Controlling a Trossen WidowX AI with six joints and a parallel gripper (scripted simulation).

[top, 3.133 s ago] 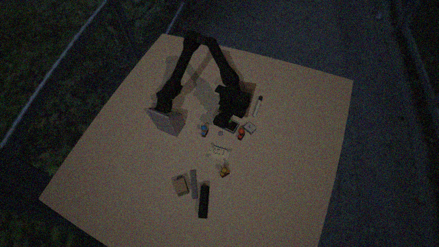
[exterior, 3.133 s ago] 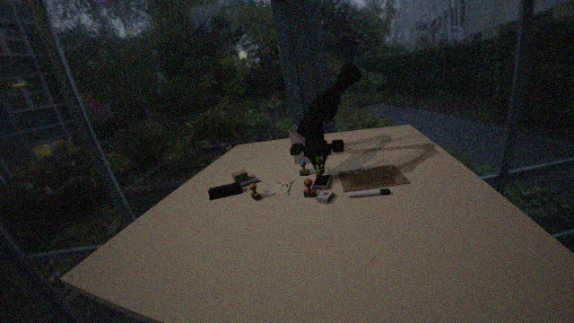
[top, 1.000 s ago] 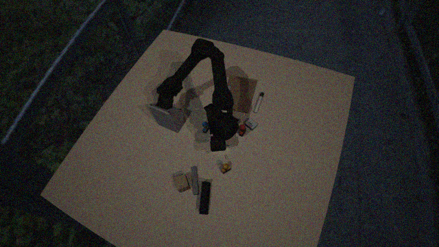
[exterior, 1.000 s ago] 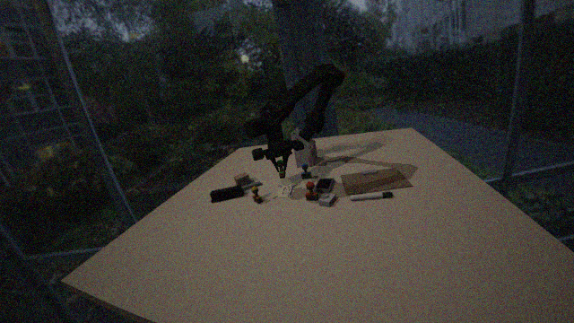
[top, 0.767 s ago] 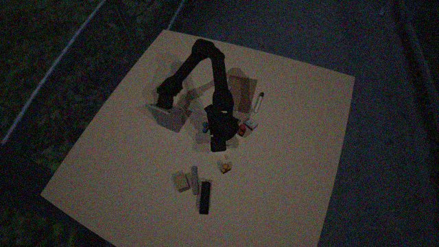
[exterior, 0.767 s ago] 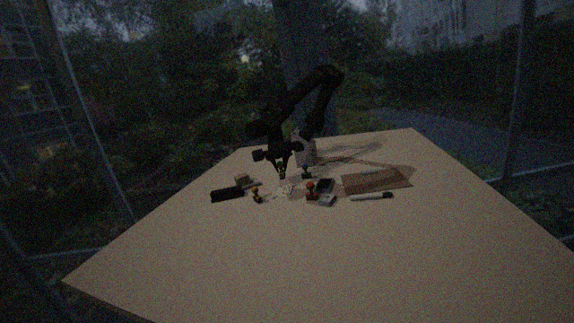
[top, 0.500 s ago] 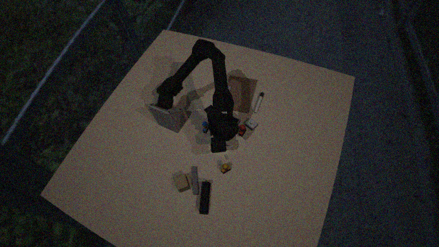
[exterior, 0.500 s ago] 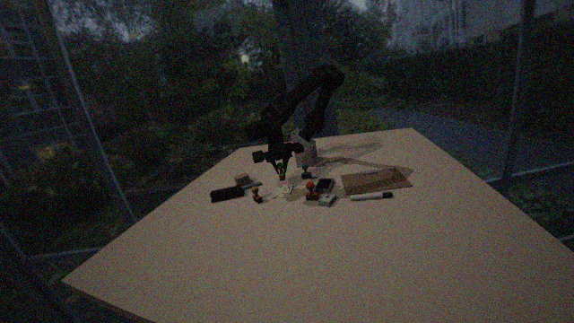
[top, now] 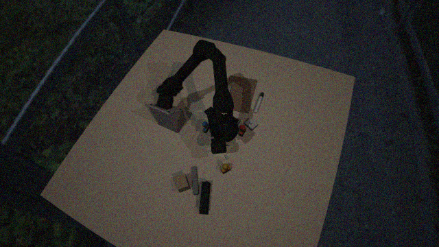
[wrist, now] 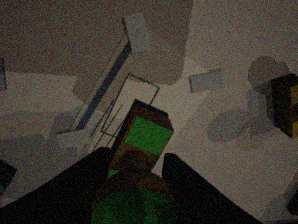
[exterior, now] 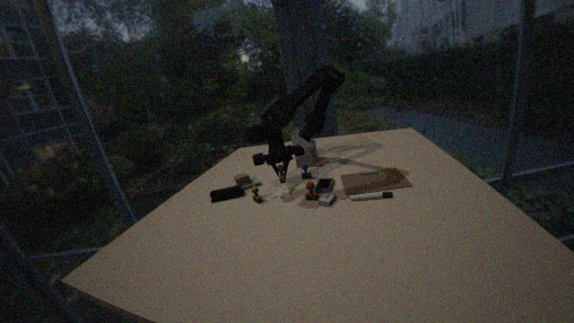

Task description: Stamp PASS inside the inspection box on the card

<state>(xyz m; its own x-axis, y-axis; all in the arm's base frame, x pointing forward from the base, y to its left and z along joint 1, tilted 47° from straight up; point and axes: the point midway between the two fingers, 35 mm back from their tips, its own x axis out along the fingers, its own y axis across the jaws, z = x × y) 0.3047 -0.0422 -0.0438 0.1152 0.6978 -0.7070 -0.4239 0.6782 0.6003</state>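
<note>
Right now the pale card is 7 cm below my gripper tip. The rest, counted from my gripper tip: blue stamp 10 cm behind, 7 cm to the left, 5 cm below; green pass stamp right at my gripper tip; yellow stamp 10 cm to the right, 6 cm ahead, 5 cm below.
</note>
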